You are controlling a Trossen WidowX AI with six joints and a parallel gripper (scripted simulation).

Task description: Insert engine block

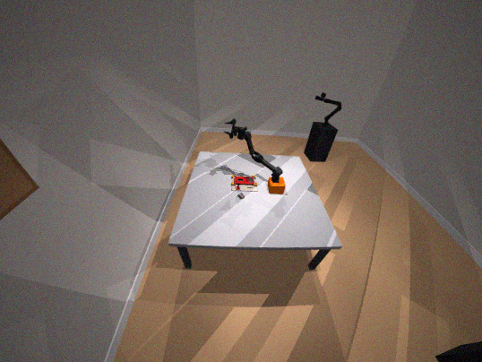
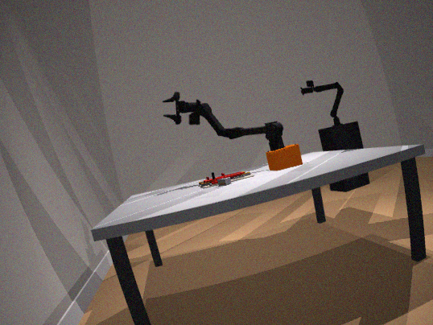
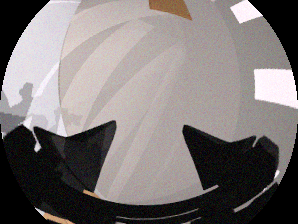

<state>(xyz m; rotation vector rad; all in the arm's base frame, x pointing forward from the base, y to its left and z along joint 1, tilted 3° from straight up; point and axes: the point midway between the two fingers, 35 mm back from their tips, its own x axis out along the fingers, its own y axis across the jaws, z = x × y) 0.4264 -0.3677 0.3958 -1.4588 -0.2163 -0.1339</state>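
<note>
The grey engine block is 15 cm behind my gripper tip, 48 cm to the left of it and 46 cm below it.
</note>
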